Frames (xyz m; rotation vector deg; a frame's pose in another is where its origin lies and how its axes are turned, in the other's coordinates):
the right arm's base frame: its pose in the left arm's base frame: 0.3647 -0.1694 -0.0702 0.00 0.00 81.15
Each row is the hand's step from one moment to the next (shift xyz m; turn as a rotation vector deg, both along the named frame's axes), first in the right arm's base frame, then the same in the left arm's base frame.
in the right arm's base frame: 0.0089 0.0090 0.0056 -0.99 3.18 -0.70
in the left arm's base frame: -0.0075 0.0102 0.0056 -3.29 -0.49 -0.70
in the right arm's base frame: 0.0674 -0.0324 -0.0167 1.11 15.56 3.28
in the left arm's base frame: 0.0424 0.0616 -0.0167 -15.20 3.49 3.28
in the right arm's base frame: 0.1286 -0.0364 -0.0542 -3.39 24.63 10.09
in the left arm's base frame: 0.0558 0.1215 -0.0542 -24.86 0.44 10.09
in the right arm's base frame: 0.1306 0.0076 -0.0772 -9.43 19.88 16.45
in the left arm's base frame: 0.0126 0.1302 -0.0772 -21.09 -6.26 16.45
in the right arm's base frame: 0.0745 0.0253 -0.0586 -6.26 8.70 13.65
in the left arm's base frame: -0.0135 0.0775 -0.0586 -9.56 -4.85 13.65
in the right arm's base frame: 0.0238 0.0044 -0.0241 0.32 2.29 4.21
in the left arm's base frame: -0.0007 0.0242 -0.0241 -2.21 0.67 4.21
